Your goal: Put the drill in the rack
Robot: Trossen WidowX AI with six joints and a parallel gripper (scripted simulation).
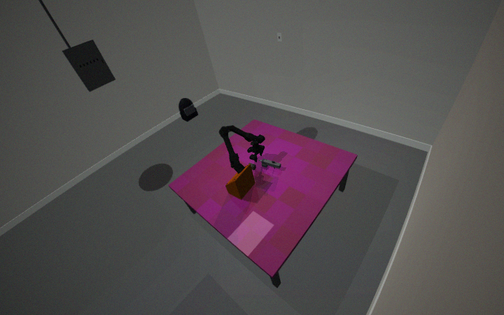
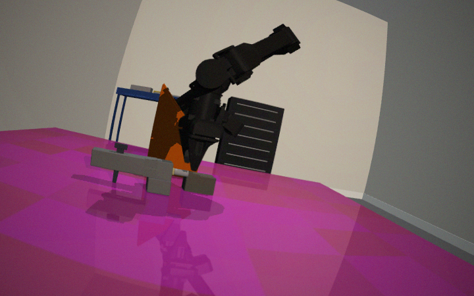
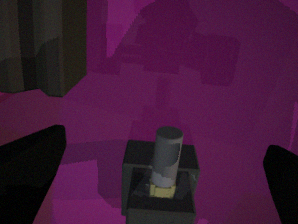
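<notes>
The drill lies 6 cm to the right of my gripper tip, 2 cm below it and 1 cm ahead of it. Also, from my gripper tip: dark key 16 cm to the right, 2 cm ahead, 1 cm below; then rack 8 cm behind, 5 cm below, 3 cm to the left; then grey housing 12 cm to the right, 2 cm below, 2 cm ahead.
</notes>
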